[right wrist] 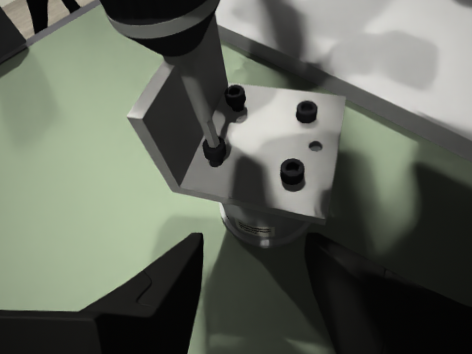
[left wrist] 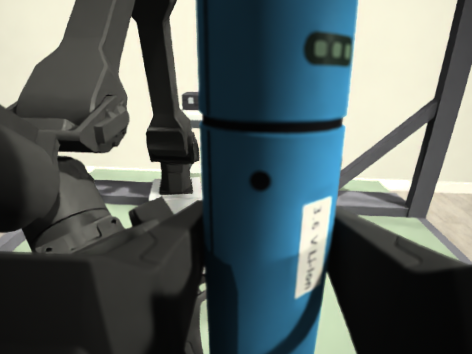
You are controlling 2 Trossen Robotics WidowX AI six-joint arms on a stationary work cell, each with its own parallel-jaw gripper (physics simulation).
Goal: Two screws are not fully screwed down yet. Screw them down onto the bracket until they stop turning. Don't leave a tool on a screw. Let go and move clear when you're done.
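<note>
My left gripper is shut on a blue cordless screwdriver, held upright. In the right wrist view the driver's dark nose is at the top and its bit slants down to the head of a black screw beside the bracket's upright wall. That screw stands raised above the bracket. A second screw near the wall also stands raised. Two other screws sit lower, toward the plate's far edge. My right gripper is partly open and empty, near the bracket's front edge.
A round metallic base stands under the bracket on the green mat. A pale raised slab lies at the upper right. Another dark arm shows at the left of the left wrist view, and dark frame posts at its right.
</note>
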